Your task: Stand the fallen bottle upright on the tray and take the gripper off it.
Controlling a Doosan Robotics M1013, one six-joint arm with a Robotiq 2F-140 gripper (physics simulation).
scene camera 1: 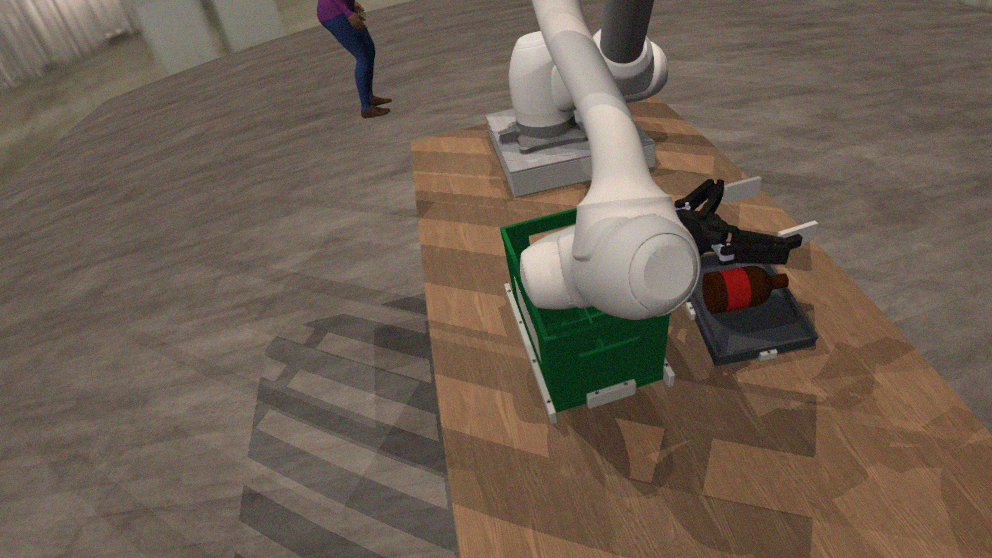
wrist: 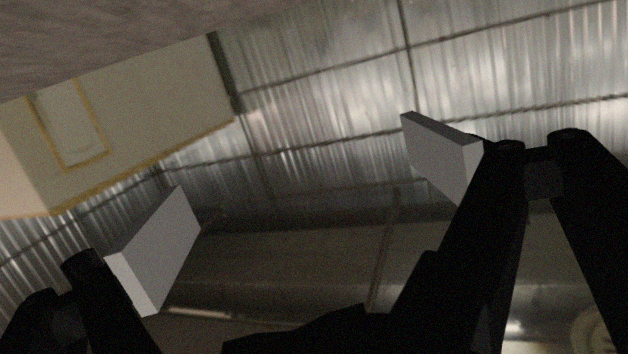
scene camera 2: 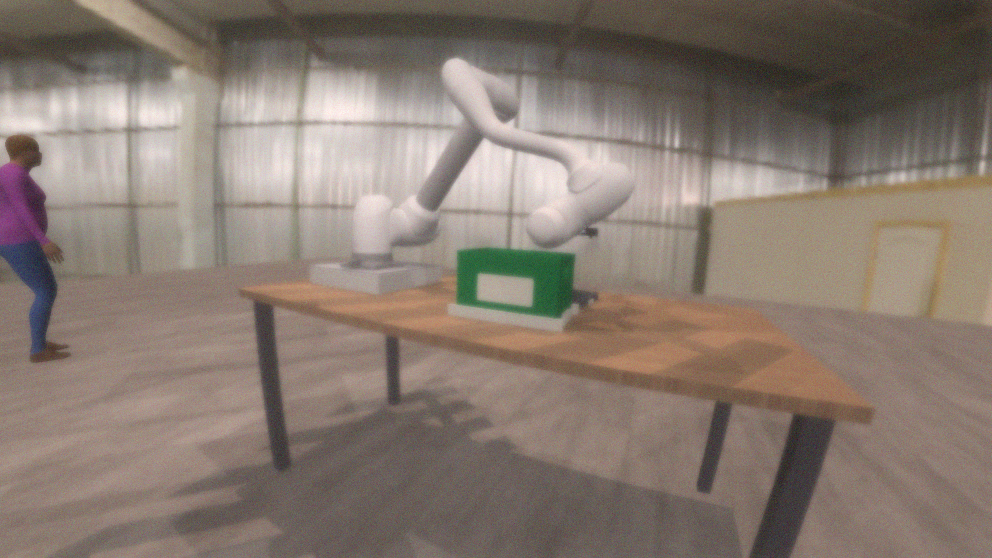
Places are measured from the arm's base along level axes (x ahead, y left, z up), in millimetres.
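Where they show: gripper, between the fingertips: (scene camera 1: pixel 785 206) (wrist: pixel 295 173); arm's base, origin of its link: (scene camera 1: pixel 547 133) (scene camera 2: pixel 372 266).
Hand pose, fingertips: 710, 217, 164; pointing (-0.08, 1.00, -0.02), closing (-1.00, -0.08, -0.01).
Things, the pixels of their top centre, and the offset from my fingertips, as dx, dy, dz. Level surfaces: height alone.
- brown bottle with a red band, centre of its top: (scene camera 1: pixel 751 271) -32, -15, -157
- dark tray, centre of its top: (scene camera 1: pixel 741 295) (scene camera 2: pixel 556 291) -31, -26, -210
- green crate, centre of its top: (scene camera 1: pixel 577 261) (scene camera 2: pixel 518 251) -58, -328, -60
- wooden table, height of its surface: dz -236
The brown bottle with a red band (scene camera 1: pixel 736 288) lies on its side in the dark tray (scene camera 1: pixel 810 340) (scene camera 2: pixel 588 296), its neck over the tray's far rim in scene camera 1. My gripper (scene camera 1: pixel 770 208) (wrist: pixel 295 173) is open and empty, with its light pads wide apart. It is turned sideways, its fingers pointing roughly level, and is held above table height, apart from the bottle. A small dark part of it shows beside the arm's wrist in scene camera 2. The bottle and tray do not show in the wrist view, which looks at the hall's wall and roof.
A green crate (scene camera 1: pixel 610 364) (scene camera 2: pixel 514 260) with inner dividers stands beside the tray, partly under the arm's wrist, in white holders on the wooden table (scene camera 1: pixel 513 485) (scene camera 2: pixel 659 347). The arm's grey base block (scene camera 1: pixel 554 173) (scene camera 2: pixel 374 279) is behind. A person (scene camera 1: pixel 355 52) (scene camera 2: pixel 24 215) stands off the table.
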